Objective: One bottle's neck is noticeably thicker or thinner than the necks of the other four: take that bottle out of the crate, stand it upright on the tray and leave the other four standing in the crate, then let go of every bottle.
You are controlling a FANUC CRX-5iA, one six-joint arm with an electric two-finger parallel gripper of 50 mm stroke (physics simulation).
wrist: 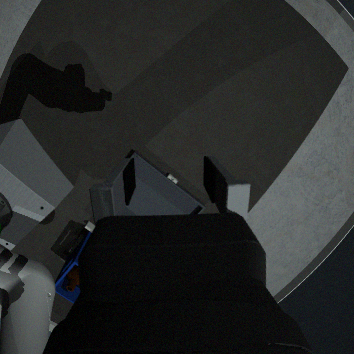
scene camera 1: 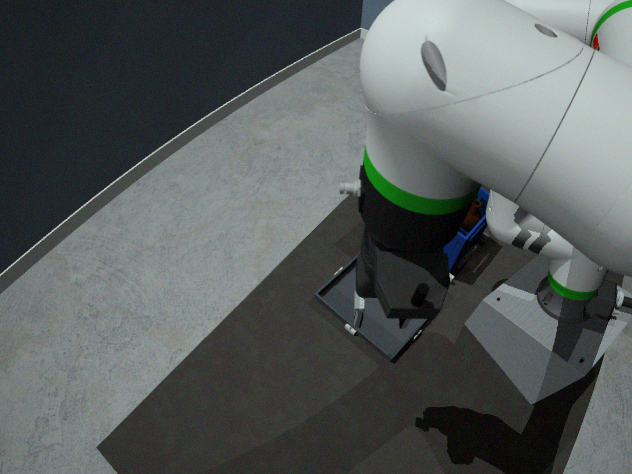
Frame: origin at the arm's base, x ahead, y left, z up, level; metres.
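Seen in the pictures: gripper, fingertip midpoint: (wrist: 168, 171) (scene camera 1: 380, 320); arm's base, link origin: (scene camera 1: 566, 298).
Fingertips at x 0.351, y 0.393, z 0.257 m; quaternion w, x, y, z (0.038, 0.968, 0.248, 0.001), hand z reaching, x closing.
Pixels of each thing's top centre, then the offset from my fingertips to it. Level surfaces: height alone.
- dark grey tray, top centre: (scene camera 1: 377, 300) (wrist: 149, 205) 0.063 m ahead, 0.249 m right, 0.414 m down
- blue crate, top centre: (scene camera 1: 442, 189) (wrist: 99, 300) 0.042 m ahead, 0.545 m right, 0.264 m down
- brown bottle, top centre: (scene camera 1: 476, 202) (wrist: 69, 288) 0.057 m back, 0.567 m right, 0.277 m down
- dark mat, surface height: 0.440 m down
My gripper (scene camera 1: 380, 322) (wrist: 168, 171) is open, with nothing between its fingers. It hangs above the dark grey tray (scene camera 1: 372, 342) (wrist: 162, 200), whose far part is hidden behind the gripper in scene camera 1. The blue crate (scene camera 1: 455, 251) (wrist: 67, 294) is mostly hidden behind the arm and shows in part beyond the tray in scene camera 1, and at the lower left in the wrist view. A brown bottle (scene camera 1: 471, 216) (wrist: 73, 281) shows in part inside the crate. The other bottles are hidden or too unclear to tell apart, and neck thickness cannot be compared.
Small white blocks (scene camera 1: 350, 329) (wrist: 172, 178) sit against the tray's outer edges. The grey arm pedestal (scene camera 1: 510, 326) (wrist: 30, 175) stands to the right of the tray in scene camera 1. The large white arm (scene camera 1: 484, 117) covers the upper right there. The dark mat (scene camera 1: 245, 377) lies under the tray.
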